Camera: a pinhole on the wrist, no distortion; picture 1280 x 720 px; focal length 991.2 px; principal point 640.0 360.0 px. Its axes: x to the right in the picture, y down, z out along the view. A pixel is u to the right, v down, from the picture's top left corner.
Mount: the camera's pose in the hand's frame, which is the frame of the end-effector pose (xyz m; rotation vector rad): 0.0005 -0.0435 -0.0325 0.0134 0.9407 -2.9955
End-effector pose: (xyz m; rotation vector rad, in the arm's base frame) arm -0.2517 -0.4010 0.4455 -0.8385 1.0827 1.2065
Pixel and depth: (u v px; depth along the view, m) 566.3 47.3 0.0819
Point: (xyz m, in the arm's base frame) -0.1742 -0.3660 0.4513
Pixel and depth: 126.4 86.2 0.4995
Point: 0.0524 0.0632 0.3277
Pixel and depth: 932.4 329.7 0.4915
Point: 0.1259 -0.1506 0.6843
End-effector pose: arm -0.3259 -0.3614 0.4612 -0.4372 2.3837 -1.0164
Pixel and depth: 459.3 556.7 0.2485
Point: -0.2599 -0.6158 0.5288
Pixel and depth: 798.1 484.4 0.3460
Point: -0.1256 -0.6494 0.5505
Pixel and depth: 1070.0 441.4 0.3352
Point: -0.0538 -0.5936 0.5660
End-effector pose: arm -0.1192 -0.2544 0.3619 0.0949 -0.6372 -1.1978
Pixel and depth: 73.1 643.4 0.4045
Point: -0.4985 -0.5386 0.5034
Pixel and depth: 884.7 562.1 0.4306
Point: -0.5811 -0.2268 0.3965
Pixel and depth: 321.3 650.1 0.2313
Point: -0.3572 -0.3773 0.3988
